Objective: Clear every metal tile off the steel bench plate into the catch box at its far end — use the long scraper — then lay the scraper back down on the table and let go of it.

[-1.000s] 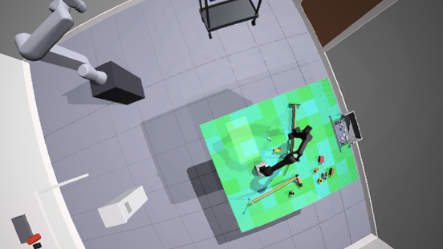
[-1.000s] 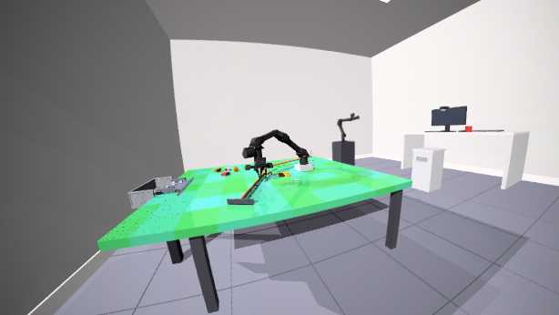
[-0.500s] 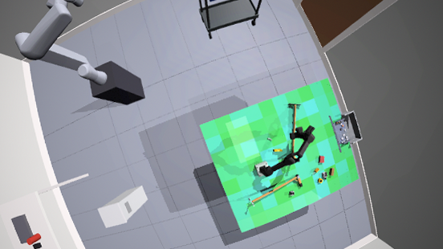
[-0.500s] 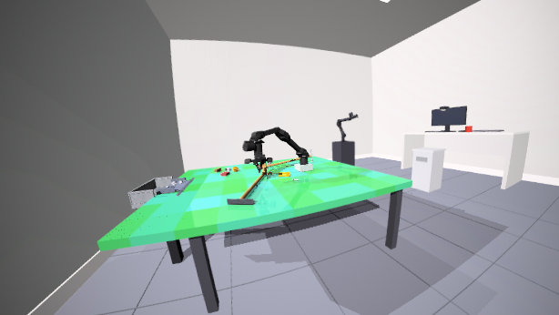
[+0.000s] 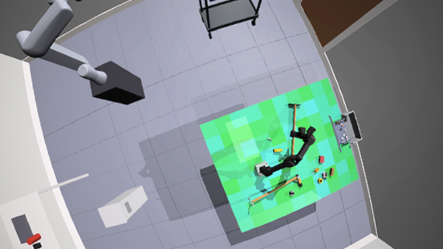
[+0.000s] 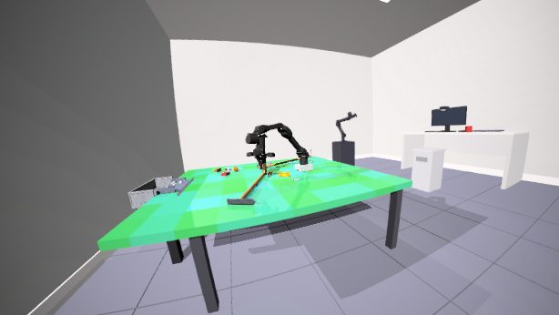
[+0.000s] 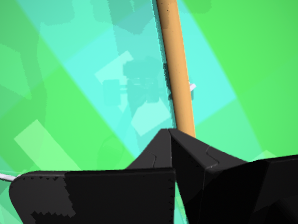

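Now: gripper tip 40 mm short of the long scraper, 10 mm to the right of it and 50 mm above it. Also, from my gripper tip: red block 280 mm ahead, 400 mm to the right, 110 mm below; then red-handled tool 110 mm behind, 290 mm to the right, 110 mm below; then yellow piece 190 mm behind, 120 mm to the right, 90 mm below.
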